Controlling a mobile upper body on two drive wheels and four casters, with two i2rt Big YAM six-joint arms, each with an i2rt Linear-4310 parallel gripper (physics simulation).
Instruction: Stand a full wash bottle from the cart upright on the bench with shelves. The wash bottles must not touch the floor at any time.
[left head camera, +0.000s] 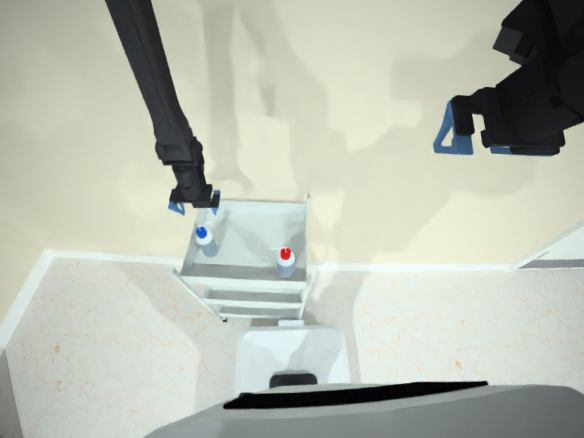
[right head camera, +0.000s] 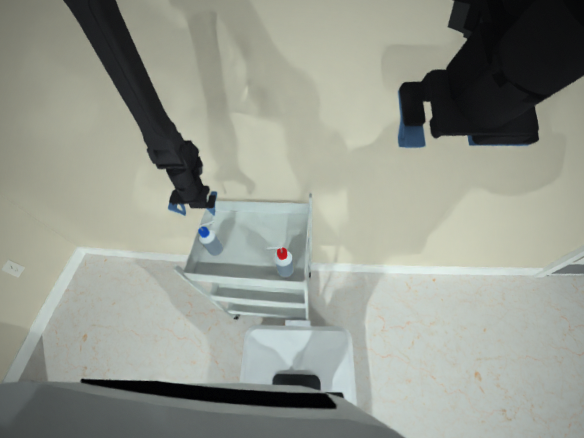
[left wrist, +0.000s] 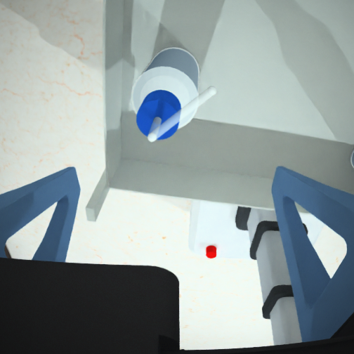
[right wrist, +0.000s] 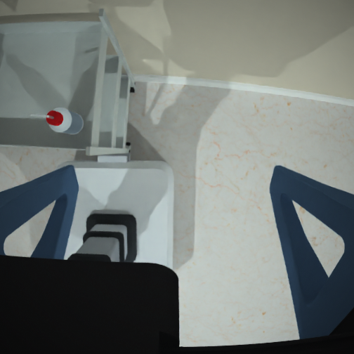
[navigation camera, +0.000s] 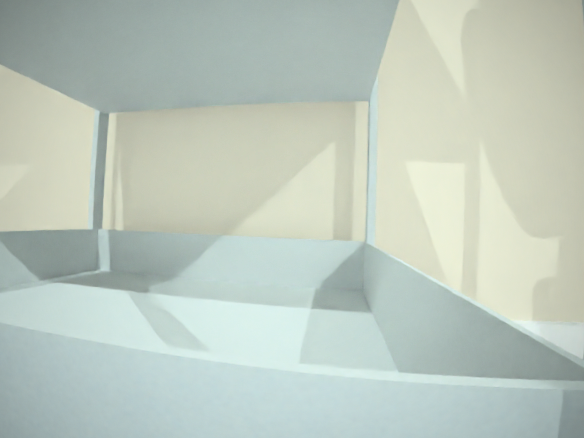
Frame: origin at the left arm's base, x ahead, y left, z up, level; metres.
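Where they show: left gripper, fingertip midpoint: (left head camera: 199, 213) (right head camera: 199, 214); right gripper, fingertip midpoint: (left head camera: 463, 148) (right head camera: 434, 141).
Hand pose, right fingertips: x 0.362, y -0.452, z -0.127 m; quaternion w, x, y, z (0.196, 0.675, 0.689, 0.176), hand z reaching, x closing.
After its pixels a point has its place.
A wash bottle with a blue cap (left head camera: 207, 243) @(z -0.646, x 0.504, y 0.072 m) (right head camera: 211, 242) @(z -0.653, x 0.507, y 0.069 m) (left wrist: 165, 85) stands upright at the left side of the cart's top tray. A wash bottle with a red cap (left head camera: 285, 265) @(z -0.644, x 0.417, y -0.196 m) (right head camera: 284, 263) @(z -0.640, x 0.422, y -0.203 m) (right wrist: 68, 121) stands upright near the tray's front right corner. The cart (left head camera: 245, 283) @(z -0.716, x 0.384, y -0.059 m) (right head camera: 250, 282) @(z -0.715, x 0.383, y -0.079 m) (right wrist: 99, 100) has raised rims. My left gripper (left head camera: 195, 206) @(z -0.520, x 0.538, y 0.069 m) (right head camera: 192, 206) @(z -0.520, x 0.538, y 0.069 m) (left wrist: 175, 177) is open, above the tray's back left part near the blue-capped bottle, with nothing between its fingers. My right gripper (left head camera: 472, 150) @(z -0.127, x 0.362, y -0.452 m) (right head camera: 445, 142) @(z -0.127, x 0.362, y -0.452 m) (right wrist: 173, 176) is open and empty, far right of the cart. The bench with shelves does not show.
My white base (left head camera: 327, 350) @(z -1.150, x 0.199, y -0.391 m) (right head camera: 330, 350) @(z -1.150, x 0.209, y -0.380 m) (right wrist: 155, 187) stands close in front of the cart. A wall (left head camera: 370, 215) @(z -0.796, x 0.722, y -0.596 m) (right head camera: 380, 215) @(z -0.796, x 0.721, y -0.605 m) is behind the cart. A white door frame (left head camera: 555, 245) @(z -0.995, x 0.622, y -1.871 m) shows at the right. The navigation camera faces a lower cart shelf (navigation camera: 240, 340) @(z -1.277, x 0.528, y -0.164 m) with raised sides.
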